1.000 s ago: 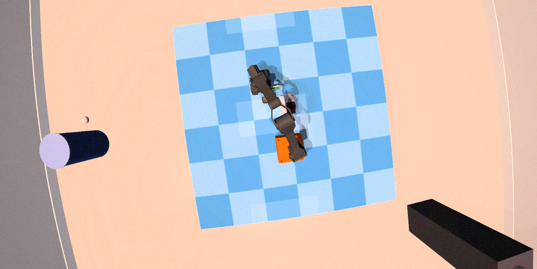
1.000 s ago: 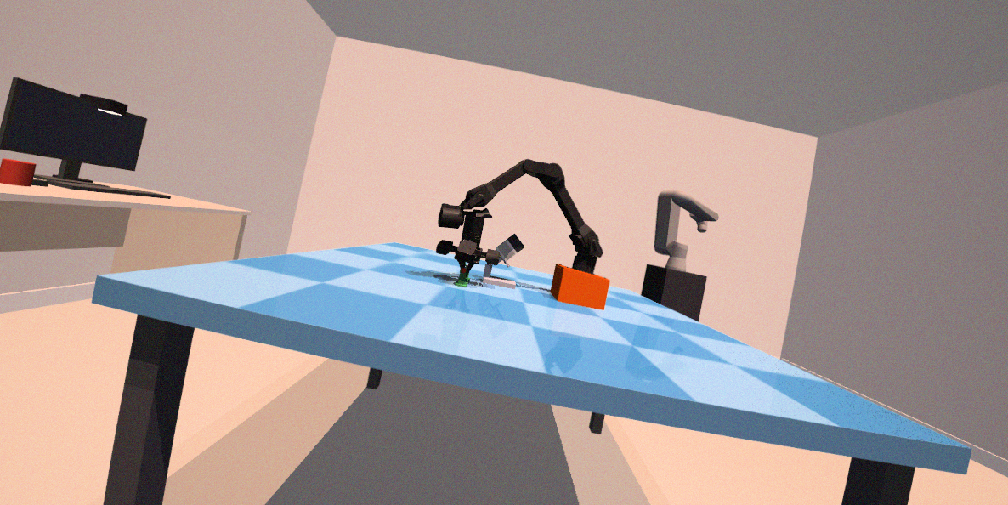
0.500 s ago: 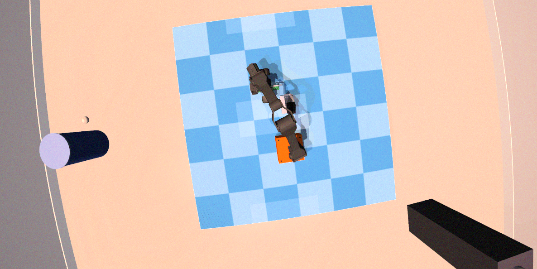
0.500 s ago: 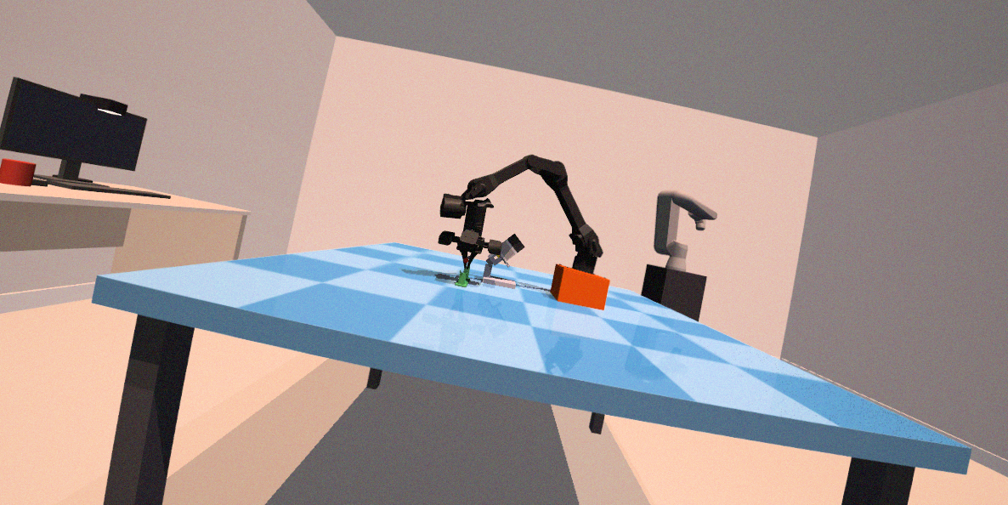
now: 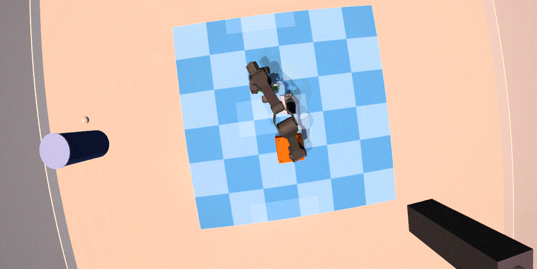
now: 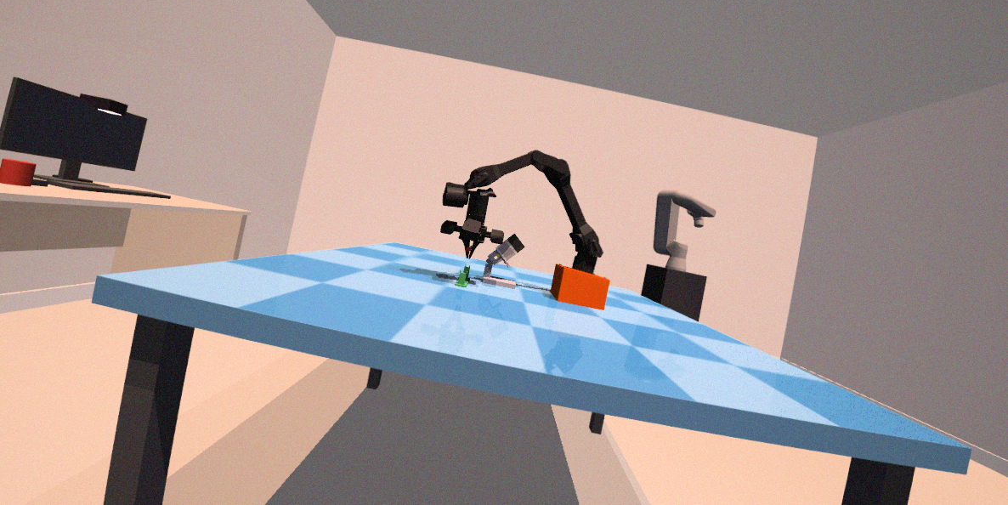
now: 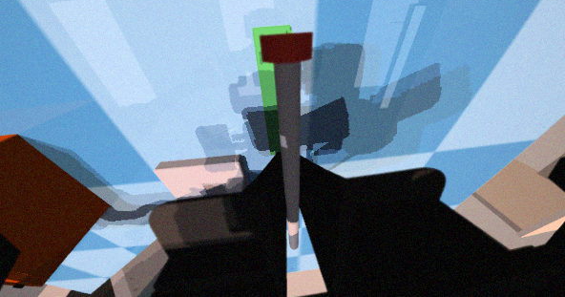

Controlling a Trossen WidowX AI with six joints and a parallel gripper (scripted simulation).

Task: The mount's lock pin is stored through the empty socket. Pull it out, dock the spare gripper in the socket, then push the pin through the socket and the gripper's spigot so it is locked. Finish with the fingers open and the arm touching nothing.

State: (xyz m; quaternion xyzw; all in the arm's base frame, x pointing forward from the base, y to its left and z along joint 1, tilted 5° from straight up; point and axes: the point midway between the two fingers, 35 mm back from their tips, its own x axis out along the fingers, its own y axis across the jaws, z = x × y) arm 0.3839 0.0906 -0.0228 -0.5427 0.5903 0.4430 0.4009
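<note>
The green cradle is 10 mm to the left of my gripper tip and 50 mm below it. Round my gripper tip: spare gripper (120 mm behind, 90 mm to the right, 40 mm above).
</note>
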